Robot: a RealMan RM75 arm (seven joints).
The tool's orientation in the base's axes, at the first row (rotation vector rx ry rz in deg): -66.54, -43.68, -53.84
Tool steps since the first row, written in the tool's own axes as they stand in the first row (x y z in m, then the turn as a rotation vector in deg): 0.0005, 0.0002, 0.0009, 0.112, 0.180, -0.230; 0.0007, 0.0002, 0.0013, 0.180, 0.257, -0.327; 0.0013, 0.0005, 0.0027, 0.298, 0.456, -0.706; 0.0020, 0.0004, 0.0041, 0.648, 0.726, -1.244; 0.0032, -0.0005, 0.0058, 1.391, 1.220, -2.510; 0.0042, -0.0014, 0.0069, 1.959, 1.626, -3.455; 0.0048, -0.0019, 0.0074, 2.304, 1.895, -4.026
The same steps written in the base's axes. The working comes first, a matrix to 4 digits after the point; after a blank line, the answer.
The tool's axes in the first row as the columns of a matrix, in the base's axes (used below as rounded here):
0.4242, 0.9053, -0.0228
-0.2089, 0.1224, 0.9702
0.8811, -0.4068, 0.2411

0.0004, 0.0008, 0.0006, 0.216, -0.225, -0.030; 0.0004, 0.0011, 0.0008, 0.316, -0.323, -0.025; 0.0009, 0.0024, 0.0016, 0.555, -0.691, -0.093; 0.0011, 0.0036, 0.0026, 0.960, -1.253, -0.024; 0.0008, 0.0049, 0.0044, 1.752, -2.576, 0.124; 0.0004, 0.0056, 0.0059, 2.382, -3.562, 0.232; 0.0001, 0.0059, 0.0068, 2.785, -4.155, 0.288
